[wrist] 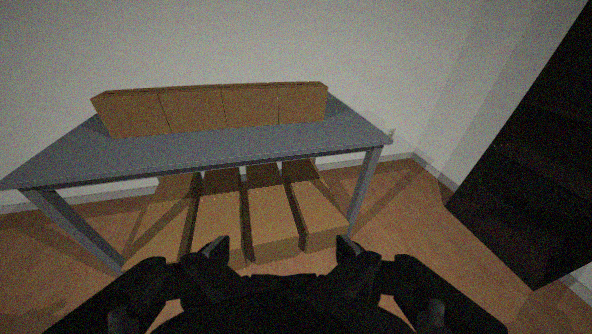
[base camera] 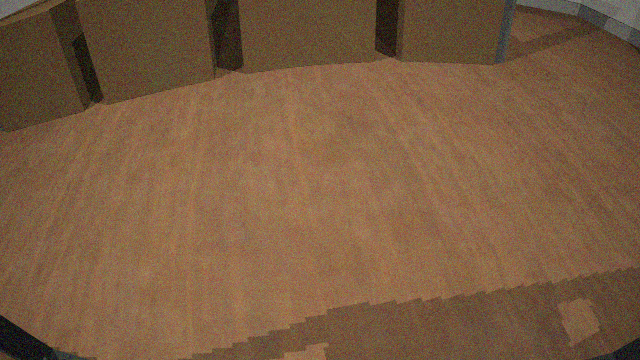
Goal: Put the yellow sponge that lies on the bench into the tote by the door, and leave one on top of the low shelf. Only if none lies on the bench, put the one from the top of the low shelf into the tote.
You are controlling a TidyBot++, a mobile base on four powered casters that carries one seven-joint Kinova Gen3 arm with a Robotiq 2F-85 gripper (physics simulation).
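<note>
My gripper is open, with nothing between its fingertips. It is in front of a grey table, which may be the bench, and the tabletop is further off in the wrist view. One grey leg of this table shows at the upper right of the base camera view. I see no yellow sponge on the part of the tabletop that shows. The tote, the door and the low shelf do not show in either view that I can make out.
A row of brown boxes stands along the table's back. Several larger brown boxes stand on the floor beneath it, with narrow gaps between them. A tall dark cabinet or shelf unit stands at the right. Pale walls are behind.
</note>
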